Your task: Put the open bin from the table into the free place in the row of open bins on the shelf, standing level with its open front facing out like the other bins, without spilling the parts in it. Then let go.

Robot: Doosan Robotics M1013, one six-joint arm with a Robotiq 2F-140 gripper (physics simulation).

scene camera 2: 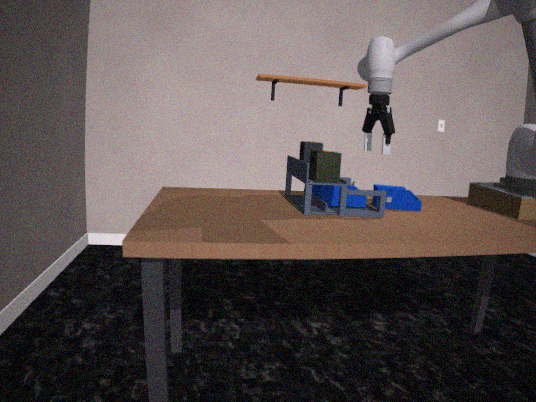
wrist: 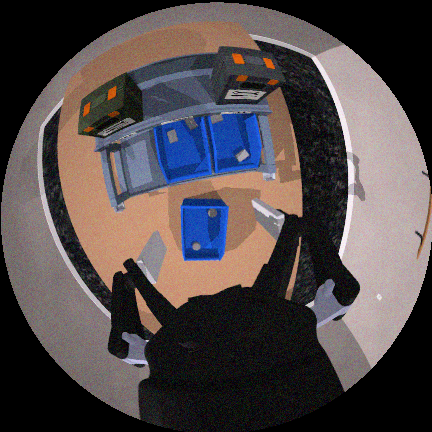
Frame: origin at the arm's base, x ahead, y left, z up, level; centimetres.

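Seen in the pictures: gripper, between the fingertips: (scene camera 2: 376, 152) (wrist: 206, 225); arm's base, origin of its link: (scene camera 2: 522, 189).
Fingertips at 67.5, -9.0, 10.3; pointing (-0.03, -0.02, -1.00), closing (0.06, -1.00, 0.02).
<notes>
Pixels of each thing's top centre, then the offset from my fingertips to it, as dx, dy, dz. "spot": a spot on its surface instead. Level surfaces: height alone.
- blue open bin, a spot on its surface: (wrist: 204, 232) spot: -10.8, +1.8, -20.0
- middle bin, a spot on its surface: (wrist: 184, 152) spot: +11.3, +1.2, -19.4
- right bin, a spot on its surface: (wrist: 235, 145) spot: +10.2, -11.5, -19.4
- dark green case, centre of its top: (wrist: 97, 100) (scene camera 2: 325, 151) +24.1, +11.6, -0.4
- dark grey case, centre of its top: (wrist: 253, 60) (scene camera 2: 311, 142) +22.0, -11.4, +1.9
- wooden table, height of its surface: dz -20.3
A blue open bin (scene camera 2: 397, 198) (wrist: 204, 232) stands on the table in front of the shelf, with two small round parts in it. My gripper (scene camera 2: 377, 143) (wrist: 206, 225) is open and empty, high above this bin; in the wrist view the bin lies between the fingertips. The grey shelf (scene camera 2: 308, 200) (wrist: 270, 150) holds a row of two blue bins on its lower level, a middle bin (wrist: 184, 152) and a right bin (wrist: 235, 145), with small parts in them. The free place (wrist: 139, 162) is at the left end of the row in the wrist view.
A dark green case (scene camera 2: 327, 167) (wrist: 111, 106) and a dark grey case (scene camera 2: 306, 148) (wrist: 248, 75) stand on the shelf's upper level. The wooden table (scene camera 2: 225, 230) (wrist: 120, 225) carries the shelf. A wooden wall board (scene camera 2: 310, 81) is behind the arm.
</notes>
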